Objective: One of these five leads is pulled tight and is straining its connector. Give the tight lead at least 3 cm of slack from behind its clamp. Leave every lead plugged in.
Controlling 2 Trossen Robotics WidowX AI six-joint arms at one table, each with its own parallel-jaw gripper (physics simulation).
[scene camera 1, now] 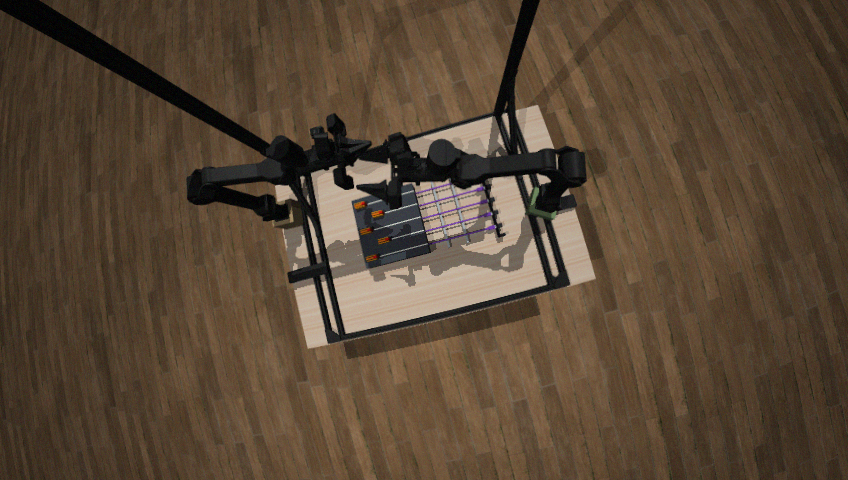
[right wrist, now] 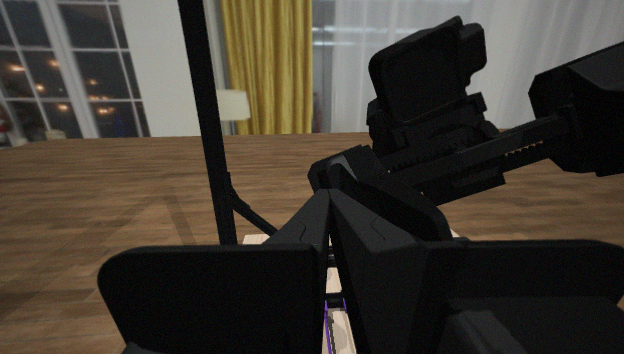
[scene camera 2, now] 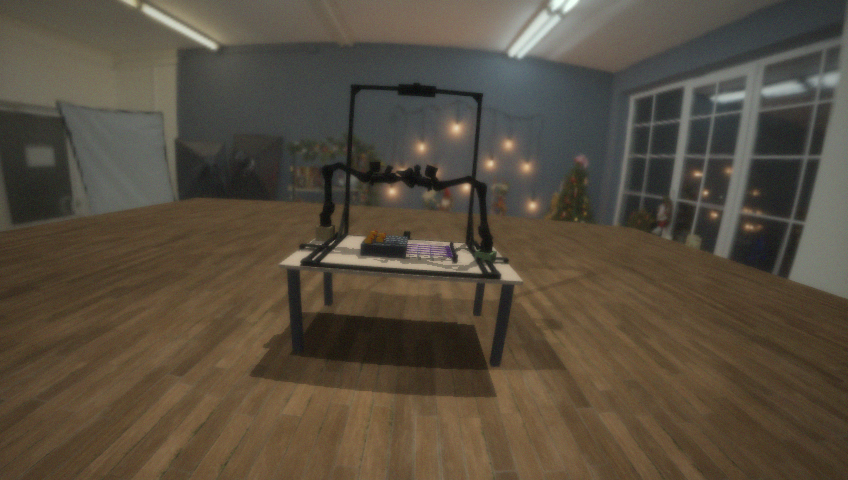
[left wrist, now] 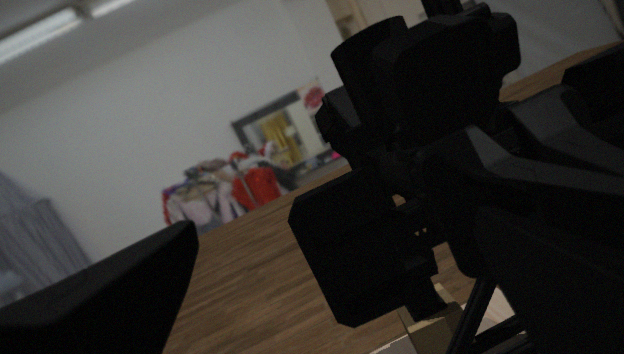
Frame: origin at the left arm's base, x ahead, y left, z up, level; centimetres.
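Seen in the pictures: left gripper, fingertip midpoint: (scene camera 1: 357, 171) (scene camera 2: 397, 174) (left wrist: 335, 226); right gripper, fingertip midpoint: (scene camera 1: 371, 142) (right wrist: 327, 198); left arm's base at its link origin: (scene camera 1: 545, 202) (scene camera 2: 486, 251); right arm's base at its link origin: (scene camera 1: 281, 212) (scene camera 2: 325, 225) (left wrist: 425, 305).
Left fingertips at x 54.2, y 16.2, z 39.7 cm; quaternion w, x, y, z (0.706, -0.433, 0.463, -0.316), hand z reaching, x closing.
Offsets run from my left fingertips to a thing's top centre. "pt": to the spot under its first point. Level surfaces: height alone.
A dark panel (scene camera 1: 400, 233) (scene camera 2: 386, 247) lies on the table with five orange connectors, such as one (scene camera 1: 360, 205), along its left side. Five purple leads @(pt dy -5.9, dx -23.1, dz -42.7 cm) (scene camera 1: 457, 208) (scene camera 2: 429, 249) run right from it to a row of black clamps @(pt dy -8.9, dx -37.3, dz -42.1 cm) (scene camera 1: 495, 210). I cannot tell which lead is tight. My left gripper (scene camera 1: 374, 171) is open and empty, high above the panel's far edge. My right gripper (scene camera 1: 366, 143) (right wrist: 327, 198) is shut on nothing, high up, tip to tip with the left one. In the right wrist view a purple lead @(pt dy -18.4, dx -24.0, dz -42.7 cm) (right wrist: 326, 321) shows far below.
A black frame (scene camera 1: 451, 314) runs round the wooden table @(dz -45.4 cm) (scene camera 1: 470, 290), with a tall gantry post (scene camera 1: 513, 62) at the back. The left arm's green base (scene camera 1: 537, 205) stands at the right and the right arm's tan base (scene camera 1: 290, 215) at the left.
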